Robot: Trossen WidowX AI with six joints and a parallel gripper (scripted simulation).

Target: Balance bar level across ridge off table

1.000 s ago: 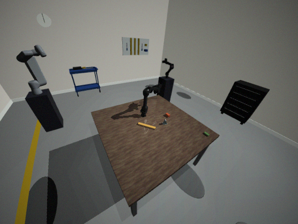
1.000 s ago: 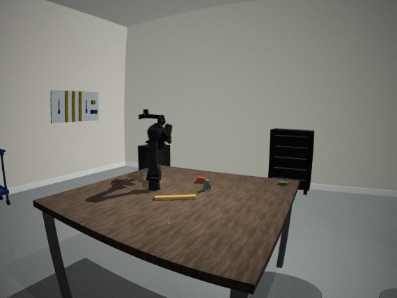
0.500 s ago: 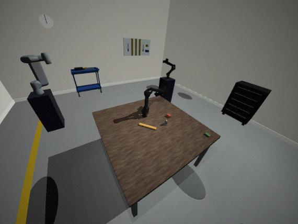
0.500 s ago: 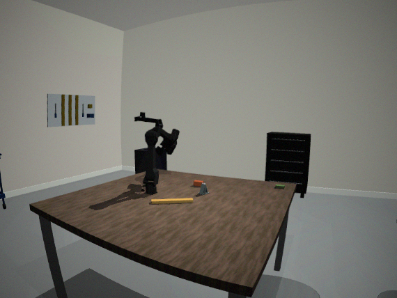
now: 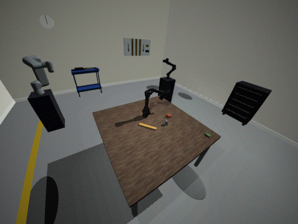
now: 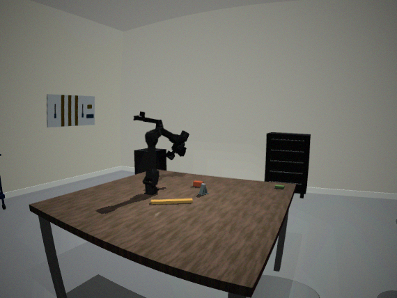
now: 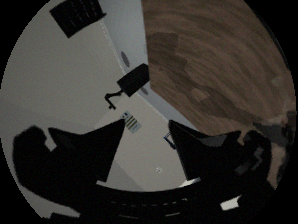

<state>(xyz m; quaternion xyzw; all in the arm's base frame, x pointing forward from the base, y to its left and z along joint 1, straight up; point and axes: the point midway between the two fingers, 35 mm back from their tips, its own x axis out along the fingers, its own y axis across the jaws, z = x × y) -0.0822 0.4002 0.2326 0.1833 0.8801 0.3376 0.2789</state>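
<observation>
Now: the bar 50 cm to the right of my gripper tip, 33 cm ahead of it and 21 cm below it. The rest, counted from my gripper tip: orange block (29 cm ahead, 20 cm below, 10 cm to the right); green block (85 cm ahead, 21 cm below, 8 cm to the left).
</observation>
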